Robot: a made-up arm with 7 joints.
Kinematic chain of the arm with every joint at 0, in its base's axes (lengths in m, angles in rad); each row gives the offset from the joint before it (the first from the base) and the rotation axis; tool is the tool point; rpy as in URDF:
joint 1: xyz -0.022 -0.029 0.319 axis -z
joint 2: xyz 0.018 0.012 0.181 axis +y
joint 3: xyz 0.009 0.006 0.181 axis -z
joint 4: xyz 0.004 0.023 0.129 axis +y
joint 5: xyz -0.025 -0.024 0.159 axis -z
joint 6: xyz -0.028 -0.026 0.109 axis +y
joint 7: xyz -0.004 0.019 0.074 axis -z
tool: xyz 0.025 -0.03 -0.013 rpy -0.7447 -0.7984 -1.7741
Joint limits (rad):
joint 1: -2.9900..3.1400
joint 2: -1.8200..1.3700
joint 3: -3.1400..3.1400
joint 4: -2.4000..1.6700
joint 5: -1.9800..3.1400
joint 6: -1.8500..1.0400
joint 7: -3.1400..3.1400
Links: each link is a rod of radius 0.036 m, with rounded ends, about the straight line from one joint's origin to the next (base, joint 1, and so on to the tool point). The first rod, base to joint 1, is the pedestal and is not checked.
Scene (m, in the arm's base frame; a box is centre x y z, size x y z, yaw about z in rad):
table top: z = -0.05
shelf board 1: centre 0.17 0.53 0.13 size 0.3 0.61 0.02 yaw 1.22
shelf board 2: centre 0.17 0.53 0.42 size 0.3 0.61 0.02 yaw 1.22
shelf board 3: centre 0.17 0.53 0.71 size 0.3 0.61 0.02 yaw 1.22
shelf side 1: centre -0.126 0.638 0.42 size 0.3 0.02 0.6 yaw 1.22
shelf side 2: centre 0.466 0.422 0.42 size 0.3 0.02 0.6 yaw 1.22
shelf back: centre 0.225 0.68 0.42 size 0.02 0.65 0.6 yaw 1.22
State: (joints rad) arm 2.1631 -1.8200 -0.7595 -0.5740 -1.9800 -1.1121 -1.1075
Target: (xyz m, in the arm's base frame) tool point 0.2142 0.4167 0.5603
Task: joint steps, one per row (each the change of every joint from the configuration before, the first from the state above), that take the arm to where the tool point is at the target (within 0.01 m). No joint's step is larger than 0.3 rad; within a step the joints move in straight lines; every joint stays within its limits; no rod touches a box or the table.
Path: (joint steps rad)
1: 0.0899 0.0557 0.0486 -0.2402 0.0482 -0.0142 -0.0321
2: 0.0899 0.0557 0.0485 -0.2403 0.0482 -0.0143 -0.0320
3: 0.0898 0.0557 0.0486 -0.2402 0.0482 -0.0142 -0.0321
4: 0.0899 0.0557 0.0485 -0.2402 0.0482 -0.0143 -0.0321
5: 0.0899 0.0557 0.0486 -0.2403 0.0482 -0.0142 -0.0320
6: 0.2637 0.2458 -0.2754 -0.0515 0.0387 -0.2062 -0.0577
7: 0.2638 0.2459 -0.2753 -0.0515 0.0388 -0.2062 -0.0576
8: -0.1835 -0.0711 0.0302 0.2646 -0.0687 0.0816 0.0537
9: -0.1834 -0.0711 0.0303 0.2646 -0.0687 0.0816 0.0537
10: -0.1835 -0.0710 0.0303 0.2645 -0.0686 0.0816 0.0538

